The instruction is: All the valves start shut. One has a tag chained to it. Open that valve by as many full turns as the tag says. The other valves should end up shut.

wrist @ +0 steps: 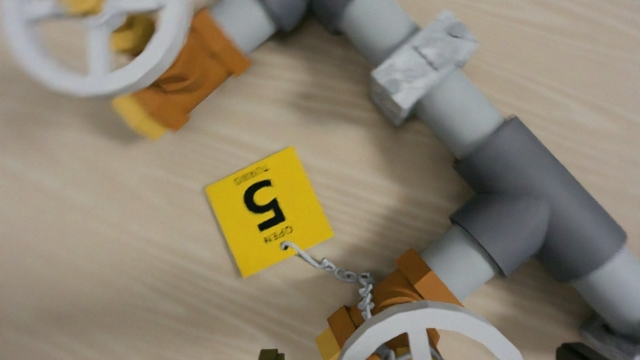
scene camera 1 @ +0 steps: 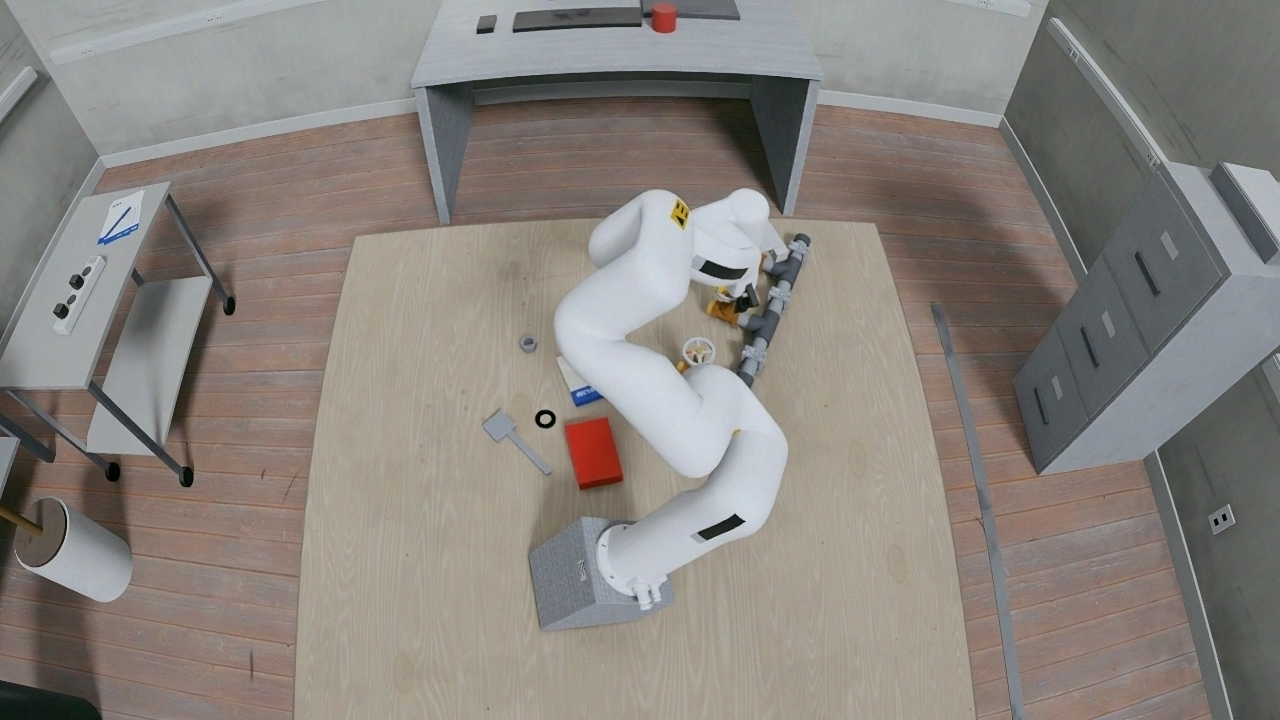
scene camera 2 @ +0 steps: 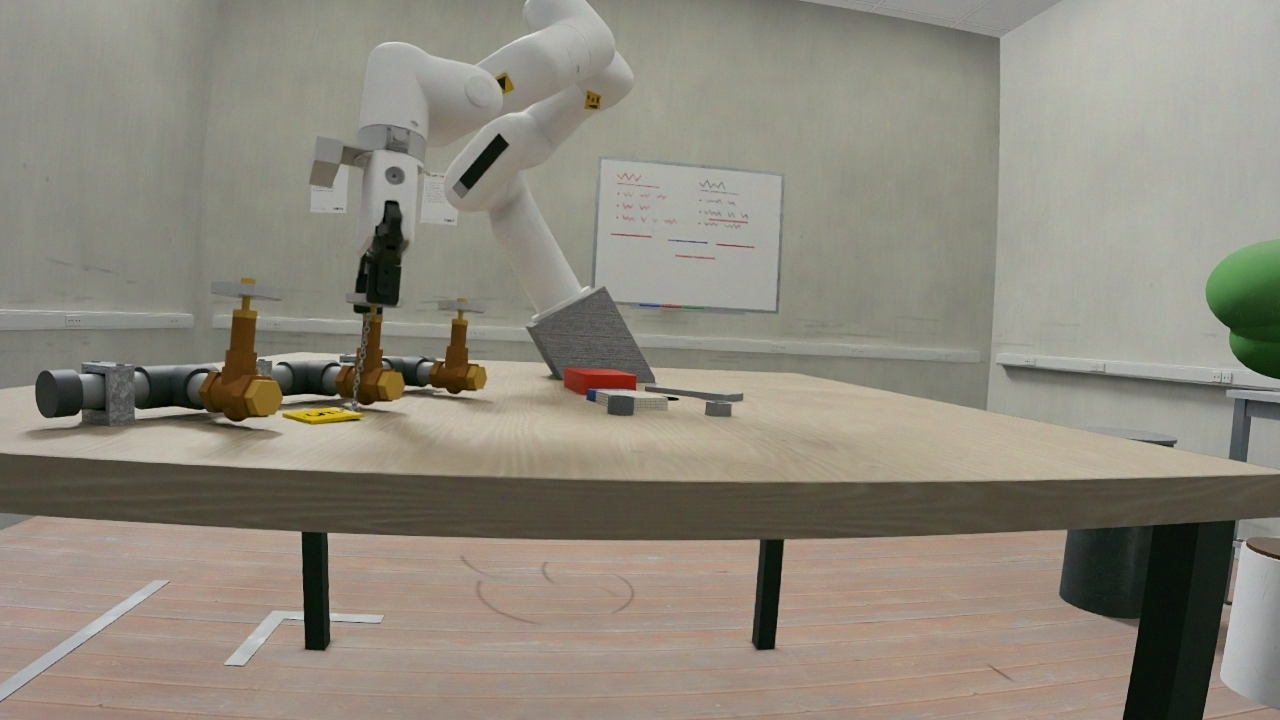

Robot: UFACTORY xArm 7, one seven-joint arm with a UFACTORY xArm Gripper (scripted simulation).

Labels:
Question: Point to a red block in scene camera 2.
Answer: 578,380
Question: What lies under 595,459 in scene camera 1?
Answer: A red block.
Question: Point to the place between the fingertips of my gripper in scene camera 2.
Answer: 374,309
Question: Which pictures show the blue-and-white box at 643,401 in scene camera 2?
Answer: Scene camera 1 and scene camera 2 only.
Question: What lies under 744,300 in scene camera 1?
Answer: My gripper.

